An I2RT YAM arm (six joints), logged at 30 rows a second.
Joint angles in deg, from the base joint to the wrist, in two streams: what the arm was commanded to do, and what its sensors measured. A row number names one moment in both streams.
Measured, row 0:
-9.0, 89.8, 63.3, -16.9, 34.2, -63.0
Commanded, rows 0 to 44:
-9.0, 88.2, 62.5, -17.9, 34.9, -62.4
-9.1, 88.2, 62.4, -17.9, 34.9, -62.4
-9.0, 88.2, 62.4, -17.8, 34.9, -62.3
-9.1, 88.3, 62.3, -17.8, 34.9, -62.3
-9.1, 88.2, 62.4, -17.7, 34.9, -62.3
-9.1, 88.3, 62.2, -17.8, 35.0, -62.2
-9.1, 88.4, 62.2, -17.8, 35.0, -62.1
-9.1, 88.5, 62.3, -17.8, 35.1, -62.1
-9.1, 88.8, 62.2, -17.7, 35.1, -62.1
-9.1, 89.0, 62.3, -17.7, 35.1, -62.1
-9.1, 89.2, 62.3, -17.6, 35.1, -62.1
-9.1, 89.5, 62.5, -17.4, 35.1, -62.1
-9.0, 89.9, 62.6, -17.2, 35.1, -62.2
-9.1, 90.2, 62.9, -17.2, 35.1, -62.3
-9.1, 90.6, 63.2, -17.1, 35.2, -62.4
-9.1, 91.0, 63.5, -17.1, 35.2, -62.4
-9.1, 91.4, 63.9, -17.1, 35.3, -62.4
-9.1, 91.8, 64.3, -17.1, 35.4, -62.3
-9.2, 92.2, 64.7, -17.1, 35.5, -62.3
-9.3, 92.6, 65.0, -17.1, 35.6, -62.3
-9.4, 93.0, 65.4, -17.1, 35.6, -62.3
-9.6, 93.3, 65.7, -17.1, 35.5, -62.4
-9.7, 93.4, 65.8, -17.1, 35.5, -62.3
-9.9, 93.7, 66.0, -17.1, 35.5, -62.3
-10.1, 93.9, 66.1, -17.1, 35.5, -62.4
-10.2, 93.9, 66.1, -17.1, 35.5, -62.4
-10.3, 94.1, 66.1, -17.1, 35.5, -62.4
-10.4, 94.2, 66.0, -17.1, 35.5, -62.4
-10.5, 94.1, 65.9, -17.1, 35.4, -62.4
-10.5, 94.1, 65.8, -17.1, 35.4, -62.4
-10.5, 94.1, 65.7, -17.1, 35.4, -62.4
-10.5, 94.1, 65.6, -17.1, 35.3, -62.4
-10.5, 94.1, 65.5, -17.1, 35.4, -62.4
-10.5, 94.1, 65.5, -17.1, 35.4, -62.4
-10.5, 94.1, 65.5, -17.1, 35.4, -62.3
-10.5, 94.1, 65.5, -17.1, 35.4, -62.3
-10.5, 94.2, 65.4, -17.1, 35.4, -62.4
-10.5, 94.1, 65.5, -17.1, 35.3, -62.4
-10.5, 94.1, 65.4, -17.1, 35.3, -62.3
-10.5, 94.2, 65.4, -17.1, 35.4, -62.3
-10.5, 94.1, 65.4, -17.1, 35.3, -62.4
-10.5, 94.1, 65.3, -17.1, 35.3, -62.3
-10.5, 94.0, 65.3, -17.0, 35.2, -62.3
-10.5, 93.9, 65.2, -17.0, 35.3, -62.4
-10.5, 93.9, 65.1, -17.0, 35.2, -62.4
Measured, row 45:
-10.5, 93.6, 64.4, -16.8, 35.0, -62.8
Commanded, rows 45 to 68:
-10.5, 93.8, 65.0, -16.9, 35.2, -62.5
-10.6, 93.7, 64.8, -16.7, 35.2, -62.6
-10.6, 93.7, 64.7, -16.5, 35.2, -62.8
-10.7, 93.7, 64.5, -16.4, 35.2, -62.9
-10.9, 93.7, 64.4, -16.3, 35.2, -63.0
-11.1, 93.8, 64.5, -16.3, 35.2, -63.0
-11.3, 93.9, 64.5, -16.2, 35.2, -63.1
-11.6, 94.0, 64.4, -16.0, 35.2, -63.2
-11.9, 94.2, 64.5, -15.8, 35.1, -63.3
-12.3, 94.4, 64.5, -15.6, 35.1, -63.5
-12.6, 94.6, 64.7, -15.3, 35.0, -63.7
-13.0, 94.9, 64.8, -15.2, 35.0, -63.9
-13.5, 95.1, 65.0, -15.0, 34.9, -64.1
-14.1, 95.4, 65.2, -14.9, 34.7, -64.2
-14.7, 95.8, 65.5, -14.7, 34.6, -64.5
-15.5, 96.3, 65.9, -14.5, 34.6, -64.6
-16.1, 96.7, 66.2, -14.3, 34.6, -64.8
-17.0, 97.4, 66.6, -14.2, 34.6, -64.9
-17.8, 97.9, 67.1, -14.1, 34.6, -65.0
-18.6, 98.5, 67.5, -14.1, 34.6, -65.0
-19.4, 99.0, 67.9, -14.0, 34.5, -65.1
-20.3, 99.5, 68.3, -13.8, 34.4, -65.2
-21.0, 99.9, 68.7, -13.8, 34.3, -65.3
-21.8, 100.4, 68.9, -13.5, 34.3, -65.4
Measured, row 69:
-20.3, 99.4, 66.8, -14.5, 34.6, -64.7
